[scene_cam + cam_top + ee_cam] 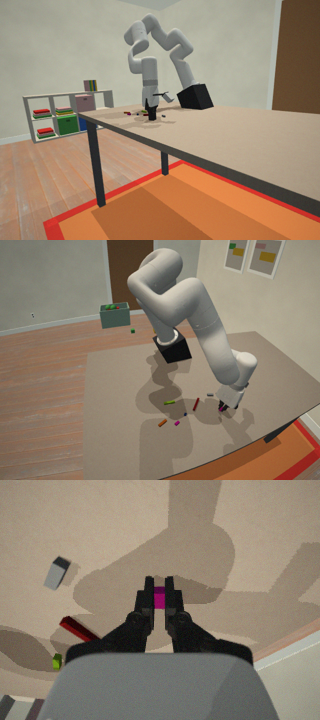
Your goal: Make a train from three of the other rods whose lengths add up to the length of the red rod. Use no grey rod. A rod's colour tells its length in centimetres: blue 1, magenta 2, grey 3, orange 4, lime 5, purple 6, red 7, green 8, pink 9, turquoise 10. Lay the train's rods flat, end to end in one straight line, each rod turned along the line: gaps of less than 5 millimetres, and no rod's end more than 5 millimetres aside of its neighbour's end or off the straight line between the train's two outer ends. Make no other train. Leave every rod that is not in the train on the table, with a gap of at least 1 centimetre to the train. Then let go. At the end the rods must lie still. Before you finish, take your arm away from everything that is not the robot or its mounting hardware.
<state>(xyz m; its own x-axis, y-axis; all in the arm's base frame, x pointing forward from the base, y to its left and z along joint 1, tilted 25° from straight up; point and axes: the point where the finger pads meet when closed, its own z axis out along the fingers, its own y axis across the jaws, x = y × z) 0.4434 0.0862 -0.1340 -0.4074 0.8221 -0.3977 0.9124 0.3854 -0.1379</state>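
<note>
Now: hand 180 mm to the left of the blue rod, 20 mm past it and 20 mm above it. From my hand the other things lie so: red rod 110 mm to the right, 60 mm behind, 20 mm below; then lime rod 230 mm to the right, 100 mm behind, 20 mm below; then grey rod 90 mm behind, 20 mm to the right, 20 mm below.
</note>
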